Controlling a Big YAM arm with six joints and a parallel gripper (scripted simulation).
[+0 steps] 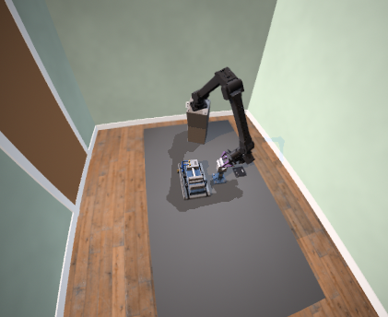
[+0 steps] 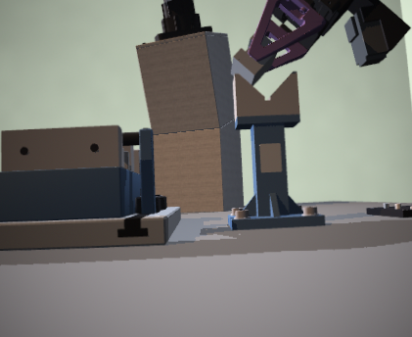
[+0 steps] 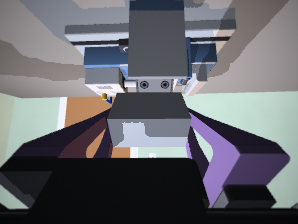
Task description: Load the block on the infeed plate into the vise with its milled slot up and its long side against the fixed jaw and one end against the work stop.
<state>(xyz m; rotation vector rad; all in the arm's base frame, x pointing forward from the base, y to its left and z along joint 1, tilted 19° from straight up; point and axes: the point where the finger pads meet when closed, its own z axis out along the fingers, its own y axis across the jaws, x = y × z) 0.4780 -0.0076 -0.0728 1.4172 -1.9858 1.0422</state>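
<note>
The part lies 1 cm to the right of my hand. From my hand the other things lie so: dark work stop rod (15 cm to the right, 9 cm below, 4 cm ahead); then moving jaw (19 cm to the right, 10 cm below, 1 cm behind); then air cylinder rod (18 cm to the right, 10 cm below, 6 cm behind).
</note>
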